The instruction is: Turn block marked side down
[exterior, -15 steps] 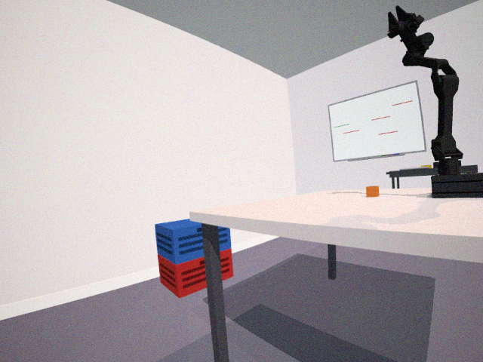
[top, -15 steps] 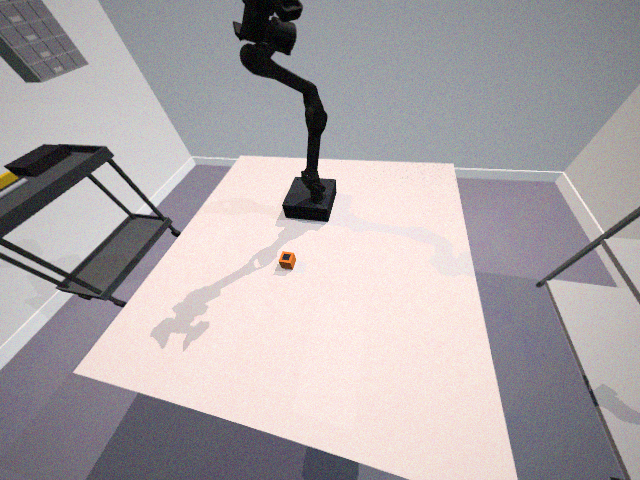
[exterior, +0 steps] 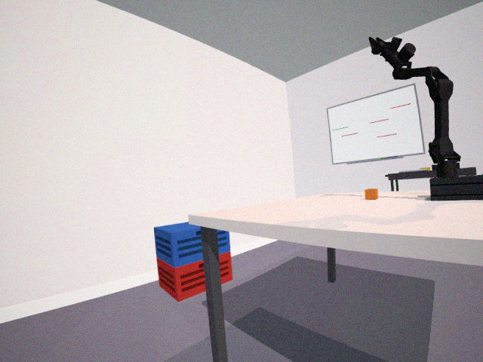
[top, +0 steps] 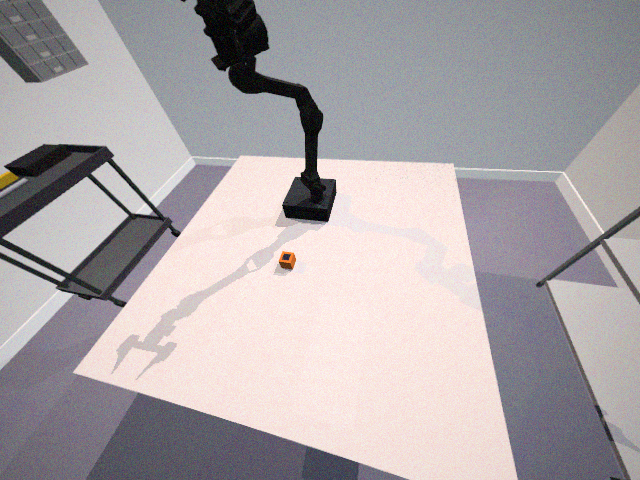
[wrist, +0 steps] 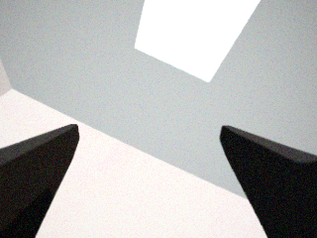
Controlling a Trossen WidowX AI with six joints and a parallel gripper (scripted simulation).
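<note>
Now: gripper tip 10 cm short of the orange block, 4 cm to the right of it and 80 cm above it.
</note>
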